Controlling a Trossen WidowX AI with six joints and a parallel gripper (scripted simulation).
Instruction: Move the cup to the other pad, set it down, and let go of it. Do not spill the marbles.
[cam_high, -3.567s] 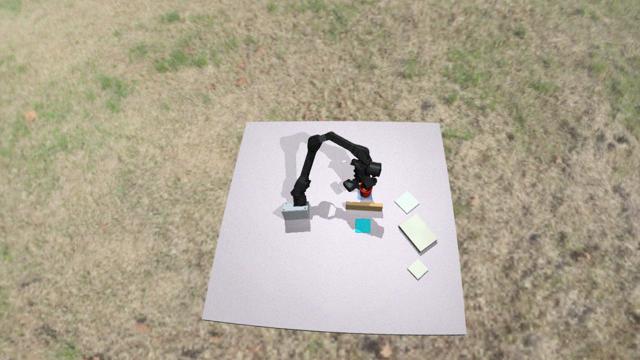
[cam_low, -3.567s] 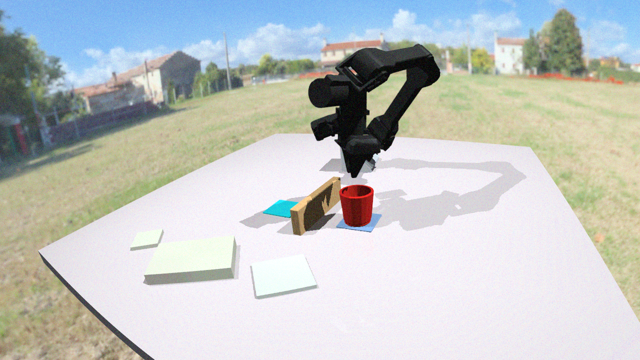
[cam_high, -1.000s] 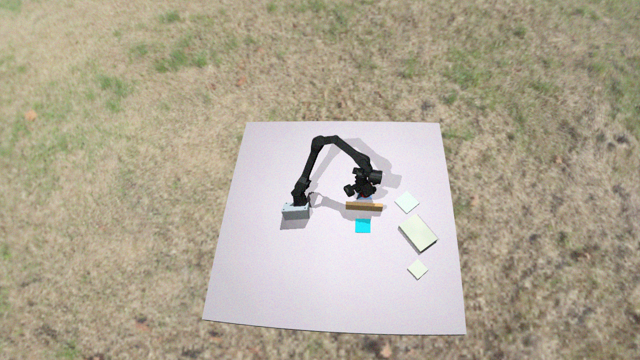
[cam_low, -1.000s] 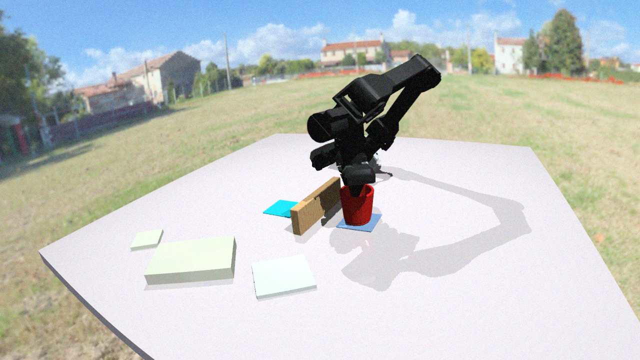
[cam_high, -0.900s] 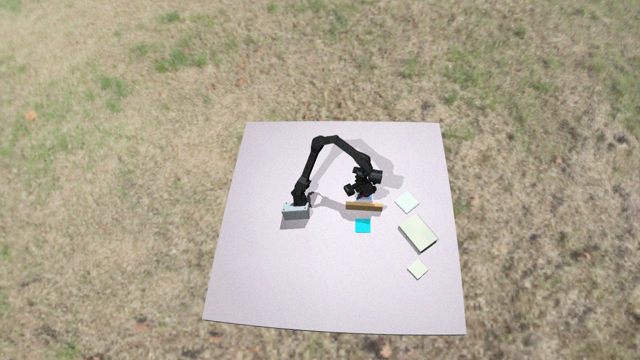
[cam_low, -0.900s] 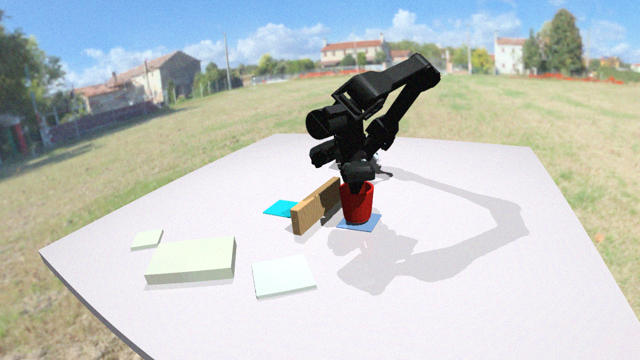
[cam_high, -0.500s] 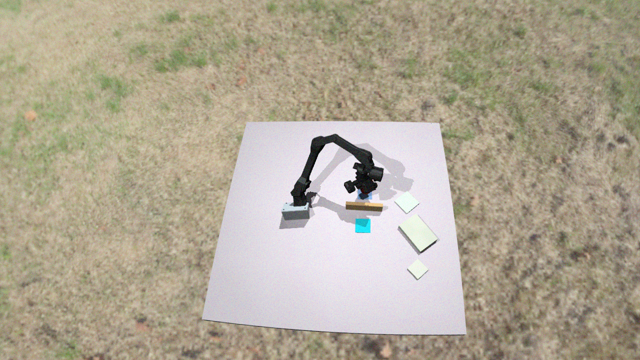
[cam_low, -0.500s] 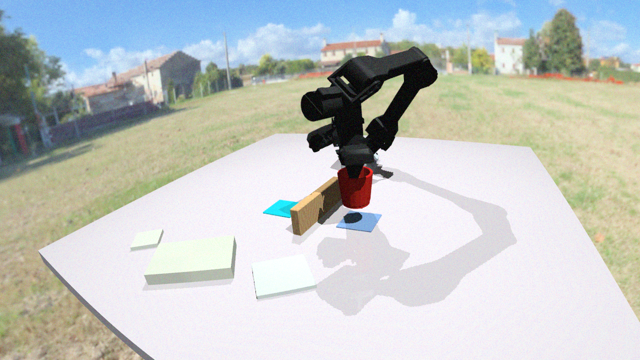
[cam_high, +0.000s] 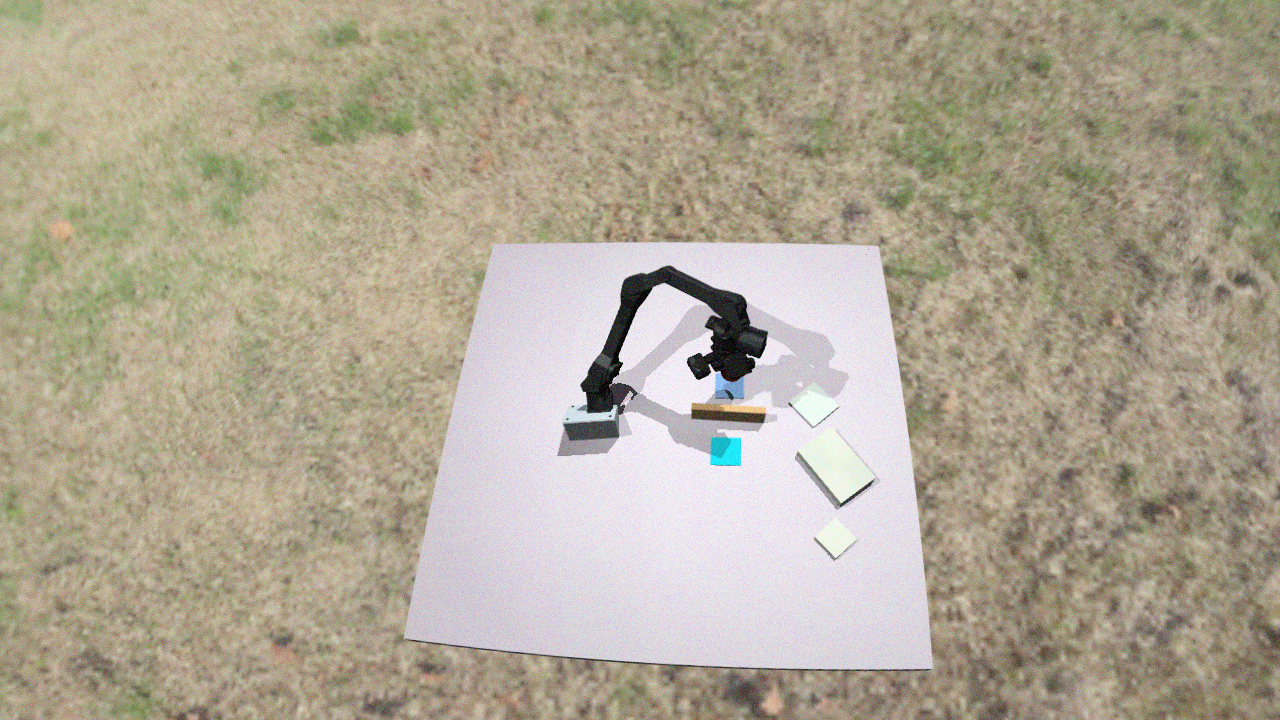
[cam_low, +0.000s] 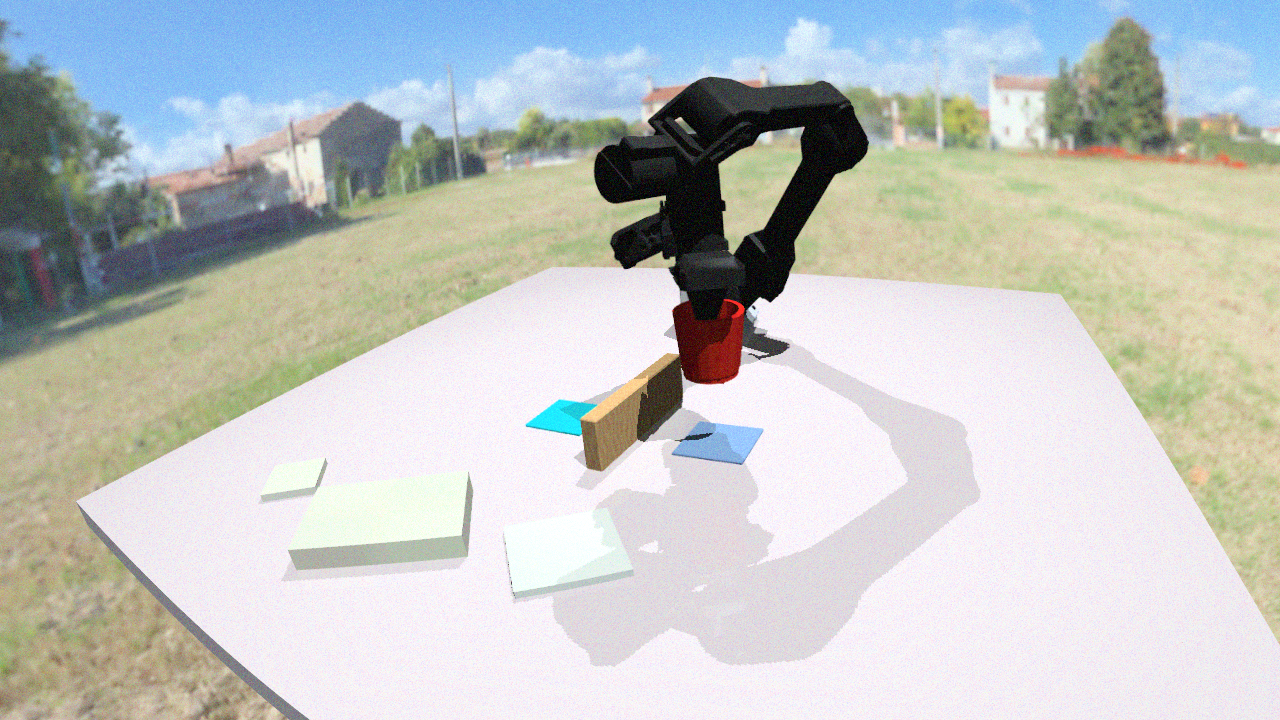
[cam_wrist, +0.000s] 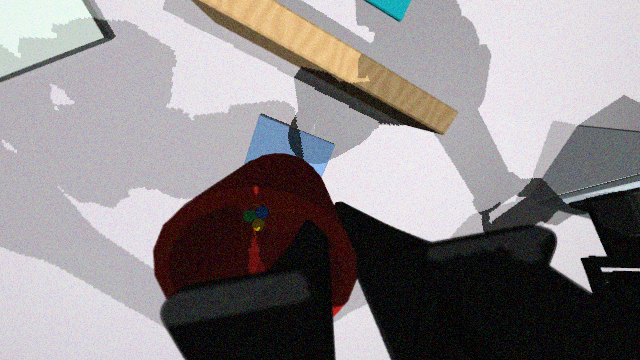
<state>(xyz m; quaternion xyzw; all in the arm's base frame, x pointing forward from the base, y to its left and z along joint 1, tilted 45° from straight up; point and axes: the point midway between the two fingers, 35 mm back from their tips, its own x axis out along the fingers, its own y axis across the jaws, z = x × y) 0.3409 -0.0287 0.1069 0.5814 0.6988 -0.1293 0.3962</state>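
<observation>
The cyan pad is 18 cm to the right of my gripper tip, 13 cm below it and 1 cm behind it. The rest, counted from my gripper tip: wooden wall (10 cm below, 8 cm to the right, 1 cm ahead); red cup (3 cm ahead, 1 cm to the left); light blue pad (13 cm below, 2 cm to the left, 2 cm ahead).
</observation>
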